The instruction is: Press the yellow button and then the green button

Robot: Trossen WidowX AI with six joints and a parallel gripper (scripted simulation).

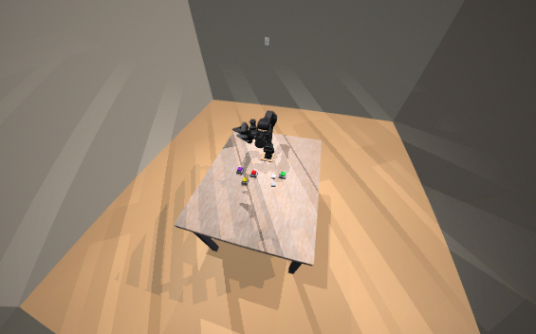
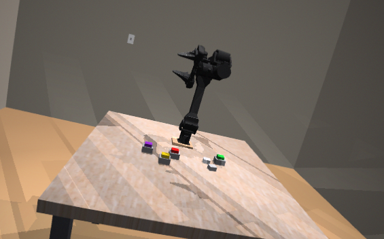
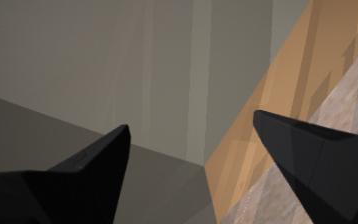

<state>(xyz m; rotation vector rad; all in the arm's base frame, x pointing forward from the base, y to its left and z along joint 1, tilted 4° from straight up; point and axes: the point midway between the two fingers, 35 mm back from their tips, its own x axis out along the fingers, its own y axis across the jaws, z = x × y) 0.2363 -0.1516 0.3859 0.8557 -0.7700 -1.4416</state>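
Now: gripper tip 7 cm short of the yellow button, 4 cm to the right of it and 38 cm above it. Round my gripper tip: green button: 4 cm behind, 32 cm to the left, 38 cm below; then purple button: 2 cm behind, 3 cm to the right, 38 cm below; then red button: 1 cm behind, 9 cm to the left, 38 cm below.
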